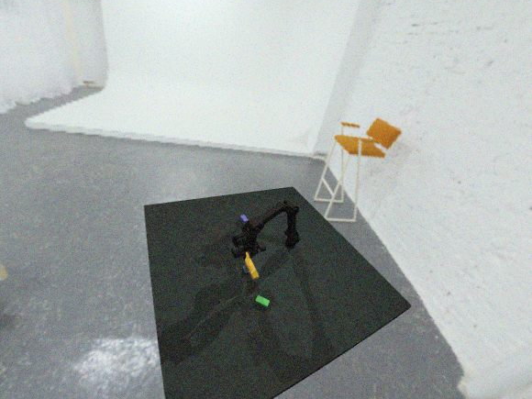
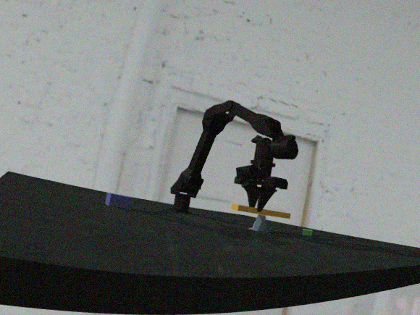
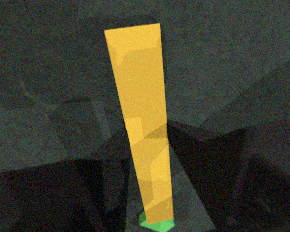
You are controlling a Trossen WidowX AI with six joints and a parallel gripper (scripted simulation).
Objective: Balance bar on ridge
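Now: the yellow bar 30 mm to the left of my gripper tip. The rest, counted from my gripper tip: purple block (140 mm behind, 360 mm to the right, 40 mm below); then green block (10 mm ahead, 240 mm to the left, 50 mm below).
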